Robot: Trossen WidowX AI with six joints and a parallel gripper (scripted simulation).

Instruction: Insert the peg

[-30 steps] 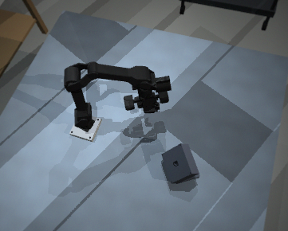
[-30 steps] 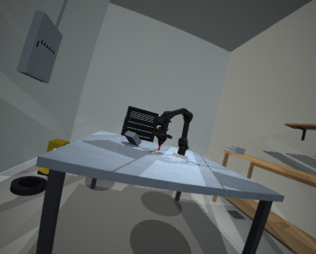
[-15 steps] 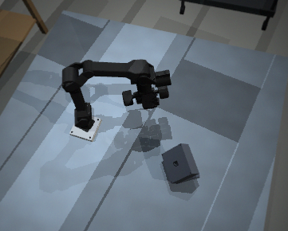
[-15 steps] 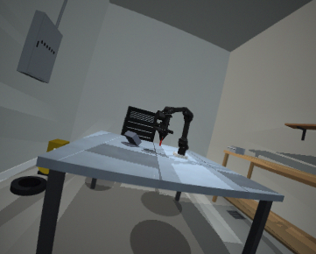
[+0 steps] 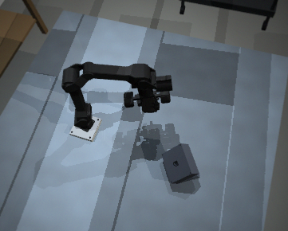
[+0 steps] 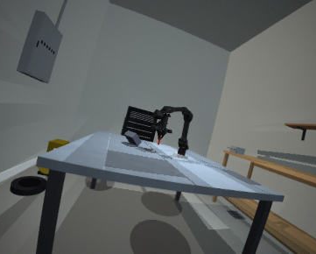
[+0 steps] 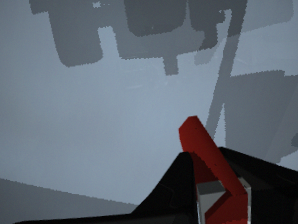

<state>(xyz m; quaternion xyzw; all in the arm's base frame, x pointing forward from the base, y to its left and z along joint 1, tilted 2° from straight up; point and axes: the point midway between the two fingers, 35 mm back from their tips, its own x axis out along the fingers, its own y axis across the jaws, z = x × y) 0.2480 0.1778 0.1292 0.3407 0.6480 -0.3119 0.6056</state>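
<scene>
Right now my gripper tip is 23 cm short of the dark sloped panel, 15 cm to the left of it and 6 cm above it. The rest, counted from my gripper tip: red square-sided peg: 2 cm above.
</scene>
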